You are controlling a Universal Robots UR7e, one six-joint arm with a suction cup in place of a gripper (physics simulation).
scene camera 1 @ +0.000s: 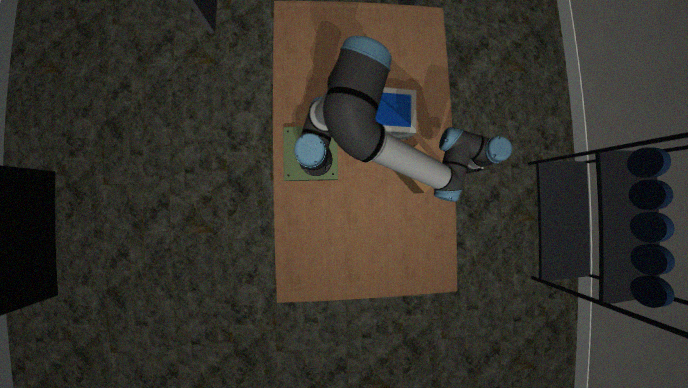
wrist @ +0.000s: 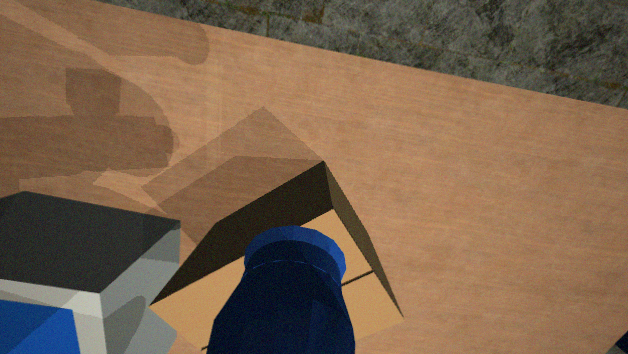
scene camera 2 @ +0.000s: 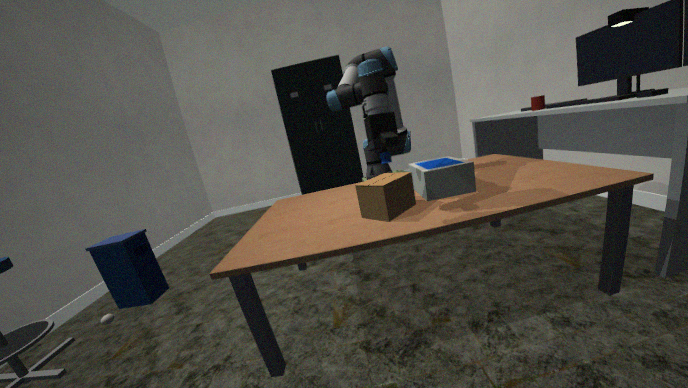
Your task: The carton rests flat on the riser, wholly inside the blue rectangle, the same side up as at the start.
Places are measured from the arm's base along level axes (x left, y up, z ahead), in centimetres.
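Pixels of known places: hand, tool point: (wrist: 294, 266) (scene camera 2: 386, 162).
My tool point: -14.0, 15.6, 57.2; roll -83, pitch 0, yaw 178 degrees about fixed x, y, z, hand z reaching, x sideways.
Observation:
Ahead of a thing's pixels: the offset from my tool point to its top centre, as dx, dy, dz. Level surfaces: height alone.
The brown carton {+1.9, -7.3, -12.0} (scene camera 2: 386, 197) (wrist: 200, 305) stands upright on the table, with a dark seam across its tan top. In scene camera 1 the arm mostly hides it. The grey riser {+30.1, -8.3, -21.4} (scene camera 1: 414, 115) (scene camera 2: 450, 182) (wrist: 87, 301) stands beside the carton, apart from it. The filled blue rectangle {+30.1, -8.3, -21.4} (scene camera 1: 401, 107) (scene camera 2: 441, 163) (wrist: 37, 327) lies on the riser's top inside a pale border and bears nothing in the parts that show. My blue suction cup (scene camera 2: 385, 158) (wrist: 295, 245) is off and holds nothing. It hangs above the carton with a gap; in the wrist view it covers part of the carton's top.
The arm's green base plate (scene camera 1: 294, 167) is at one edge of the wooden table {dy -20.3} (scene camera 1: 365, 240) (scene camera 2: 300, 227). The forearm crosses over the table close to the riser. A desk with a monitor (scene camera 2: 630, 45) and a red mug (scene camera 2: 537, 102) stands behind at the right in scene camera 2.

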